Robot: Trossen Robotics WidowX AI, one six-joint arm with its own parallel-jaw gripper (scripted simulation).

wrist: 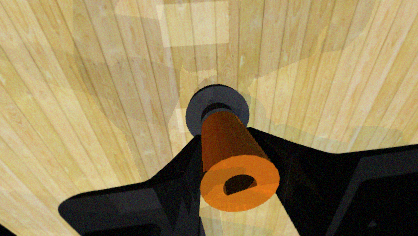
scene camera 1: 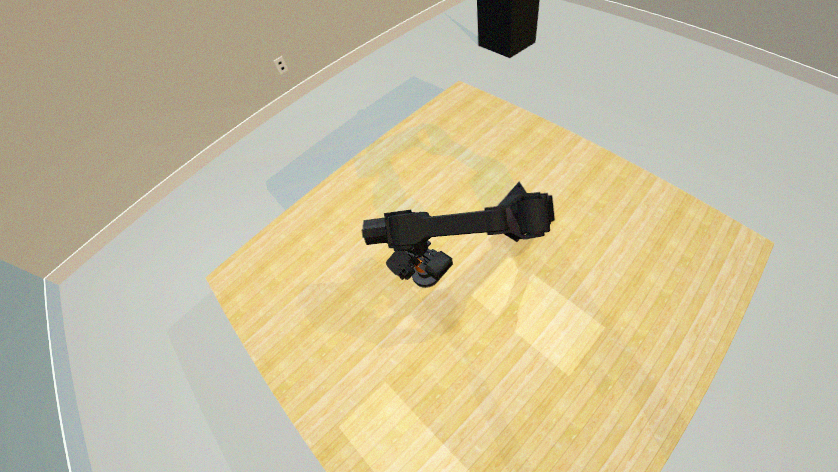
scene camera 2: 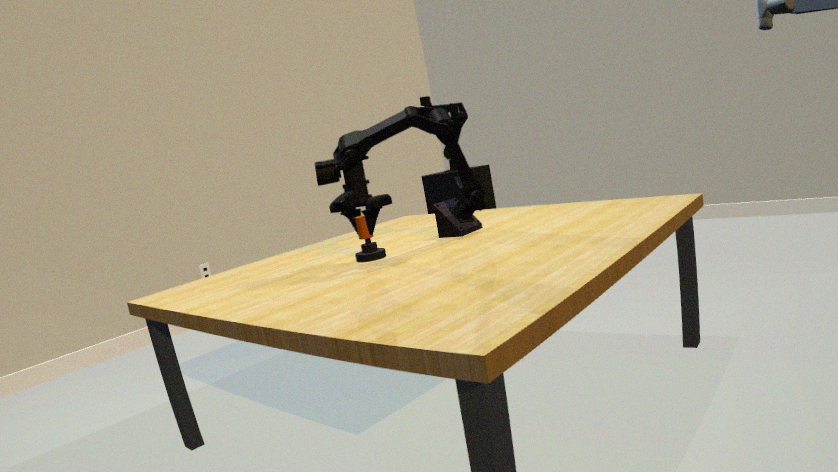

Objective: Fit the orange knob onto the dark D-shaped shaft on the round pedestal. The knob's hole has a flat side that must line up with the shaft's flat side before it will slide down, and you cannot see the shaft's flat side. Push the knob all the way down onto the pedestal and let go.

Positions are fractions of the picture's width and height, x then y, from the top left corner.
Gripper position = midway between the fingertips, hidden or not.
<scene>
My gripper shows in the wrist view (0.53, 0.57), in scene camera 1 (0.50, 0.56) and in scene camera 2 (0.44, 0.50).
</scene>
